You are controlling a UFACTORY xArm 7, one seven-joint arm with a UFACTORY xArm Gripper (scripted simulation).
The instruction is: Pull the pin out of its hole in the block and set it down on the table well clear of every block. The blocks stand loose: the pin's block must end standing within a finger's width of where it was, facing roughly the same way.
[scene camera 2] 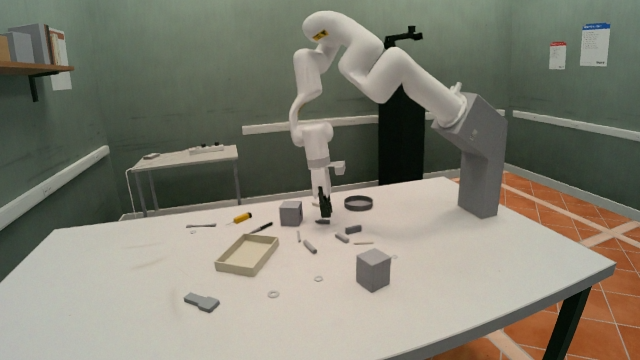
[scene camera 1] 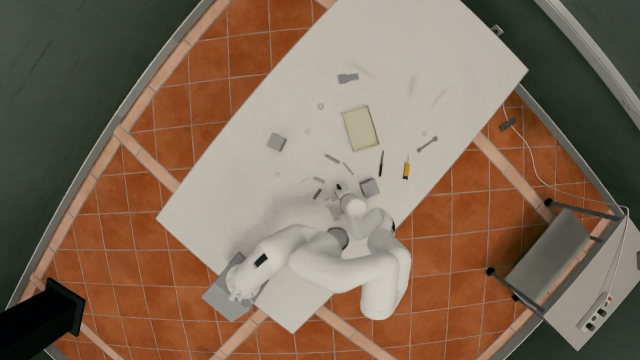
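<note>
There's a cream tray (scene camera 2: 248, 248) that I can see, and scene camera 1 shows me the cream tray (scene camera 1: 359, 121) as well.
</note>
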